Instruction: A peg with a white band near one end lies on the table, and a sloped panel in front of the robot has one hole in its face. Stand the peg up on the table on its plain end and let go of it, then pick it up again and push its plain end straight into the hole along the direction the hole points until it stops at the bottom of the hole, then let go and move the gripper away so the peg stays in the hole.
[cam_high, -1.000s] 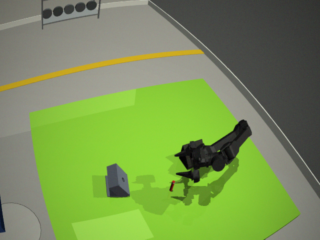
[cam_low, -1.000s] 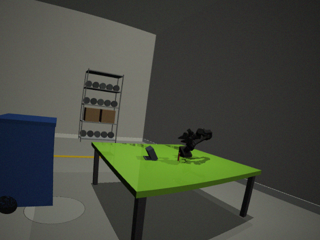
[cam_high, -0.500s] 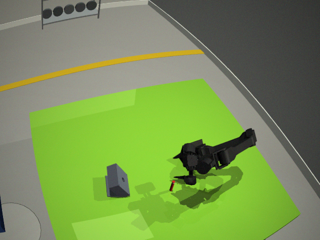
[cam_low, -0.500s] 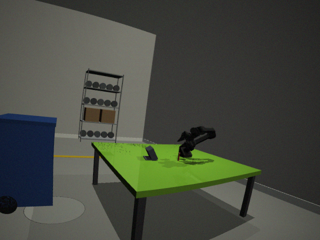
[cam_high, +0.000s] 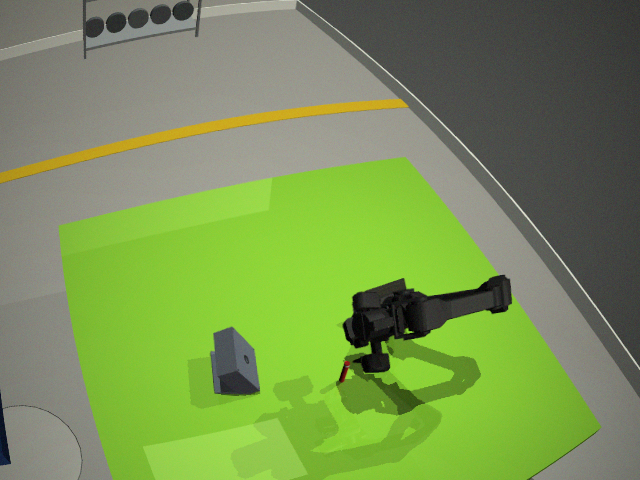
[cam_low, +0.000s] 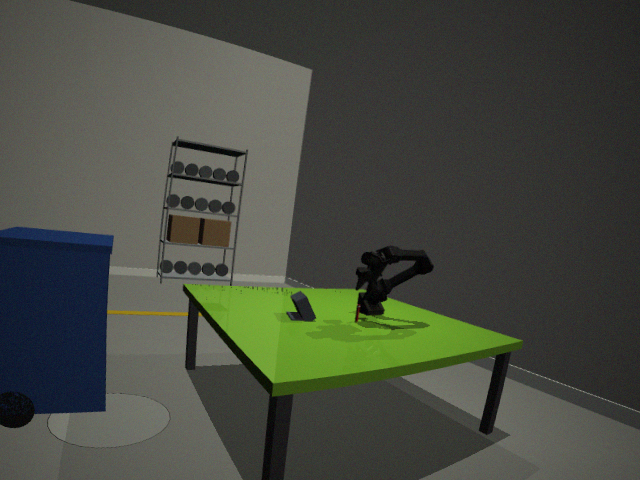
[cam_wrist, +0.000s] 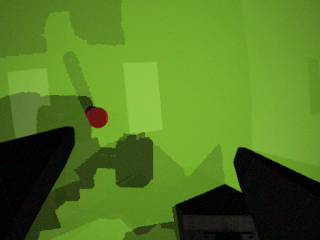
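Now: gripper tip 6 cm above the peg, 2 cm to the right of it and 2 cm short of it. Also, from my gripper tip: sloped panel: 25 cm ahead, 9 cm to the right, 7 cm below.
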